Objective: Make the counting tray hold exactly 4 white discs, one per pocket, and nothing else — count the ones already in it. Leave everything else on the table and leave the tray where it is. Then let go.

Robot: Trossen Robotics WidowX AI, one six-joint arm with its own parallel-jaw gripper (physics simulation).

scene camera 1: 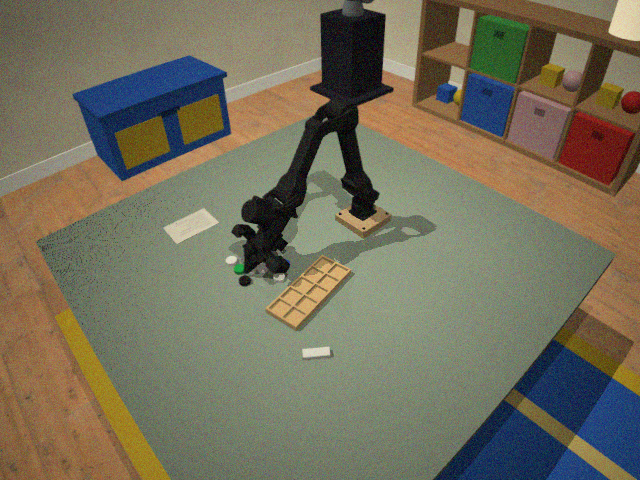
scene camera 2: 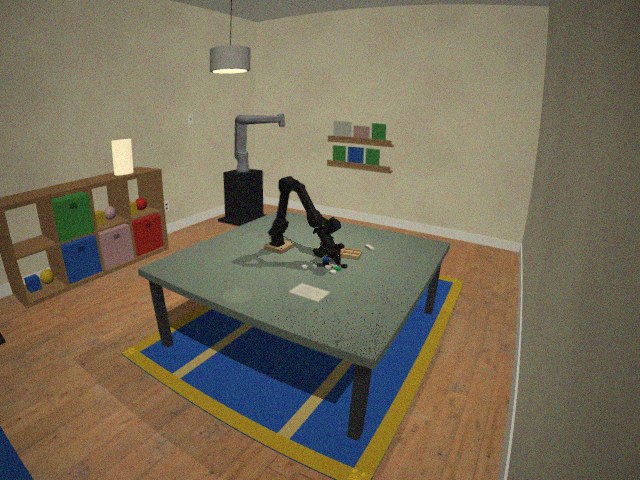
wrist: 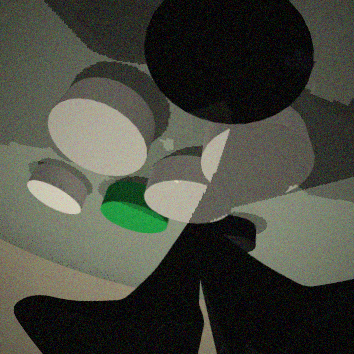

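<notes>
The wooden counting tray (scene camera 1: 294, 324) (scene camera 2: 351, 253) lies beside the gripper; no disc shows in its visible pockets. My gripper (scene camera 1: 248, 270) (scene camera 2: 339, 263) (wrist: 195, 231) is shut and empty, its tips low among the loose discs, close to a black disc (scene camera 1: 244, 280) (wrist: 246, 235). A green disc (scene camera 1: 238, 268) (scene camera 2: 337, 268) (wrist: 134, 217) lies beside the tips. White discs show at the left (wrist: 97, 135), at the far left (wrist: 54, 196) and against the fingers (wrist: 172, 201); a shaded white disc (wrist: 265, 162) lies right of them. Another white disc (scene camera 1: 279, 277) lies near the tray. The arm hides part of the group.
A large black disc (wrist: 229, 60) is at the top of the wrist view. A blue disc (scene camera 2: 325, 259) is partly hidden by the arm. A white block (scene camera 1: 316, 352) (scene camera 2: 369, 246) lies beyond the tray. A pale sheet (scene camera 1: 191, 225) (scene camera 2: 309, 291) lies on the table's other side.
</notes>
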